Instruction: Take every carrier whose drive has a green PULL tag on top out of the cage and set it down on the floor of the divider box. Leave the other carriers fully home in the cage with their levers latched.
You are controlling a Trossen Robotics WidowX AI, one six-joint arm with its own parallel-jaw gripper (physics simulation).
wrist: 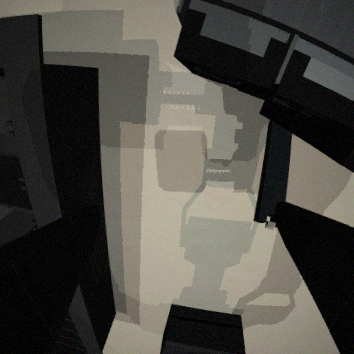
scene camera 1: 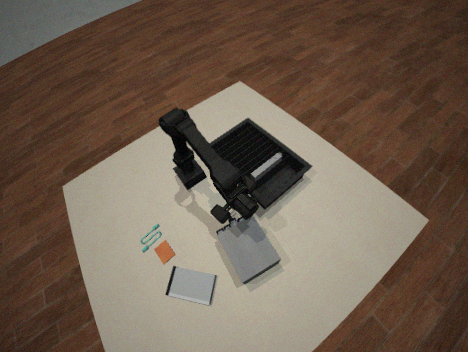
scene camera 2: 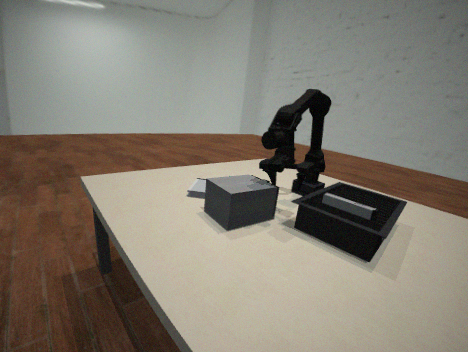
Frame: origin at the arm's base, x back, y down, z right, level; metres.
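Seen in the pictures: gripper, between the fingertips: (wrist: 188, 211) (scene camera 2: 285, 189); arm's base, origin of its link: (scene camera 1: 187, 167) (scene camera 2: 311, 181).
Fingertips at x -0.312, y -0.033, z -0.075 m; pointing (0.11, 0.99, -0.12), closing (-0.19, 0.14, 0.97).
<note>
Pixels of each thing's top centre, then the offset from my fingertips to it. "spot": a spot on its surface instead.
- grey cage, centre of its top: (scene camera 2: 243, 182) (scene camera 1: 246, 244) dz +0.064, dx -0.153, dy -0.026 m
- dark lever, centre of its top: (wrist: 290, 183) dz +0.052, dx -0.020, dy +0.018 m
- black divider box, centre of its top: (scene camera 2: 356, 201) (scene camera 1: 255, 155) dz -0.200, dx +0.145, dy +0.001 m
- flat pale panel with a dark edge, centre of its top: (scene camera 1: 190, 284) (scene camera 2: 204, 185) dz +0.314, dx -0.132, dy +0.066 m
- orange square, a spot on its surface: (scene camera 1: 164, 252) spot: dz +0.353, dx +0.042, dy +0.089 m
- teal cable, centre of its top: (scene camera 1: 150, 237) dz +0.379, dx +0.136, dy +0.084 m
The grey cage (scene camera 1: 250, 250) (scene camera 2: 240, 205) (wrist: 320, 20) stands on the table. In the wrist view, pale parts of carriers (wrist: 230, 35) show at its front. A dark lever (wrist: 274, 170) sticks out from there, its end beside the right finger's tip. The black divider box (scene camera 1: 287, 190) (scene camera 2: 330, 230) (wrist: 75, 125) has narrow slots and a wider open bay. A light grey, carrier-like bar (scene camera 1: 266, 166) (scene camera 2: 350, 205) lies in it. My gripper (scene camera 1: 234, 216) (scene camera 2: 295, 176) (wrist: 188, 211) is open and empty, at the cage's slotted front edge. No green PULL tag can be made out.
A flat pale panel with a dark edge (scene camera 1: 192, 286) (scene camera 2: 196, 188) lies beyond the cage. An orange square (scene camera 1: 164, 252) and a teal cable (scene camera 1: 151, 237) lie near it. The arm's base (scene camera 1: 189, 175) (wrist: 202, 330) stands beside the divider box.
</note>
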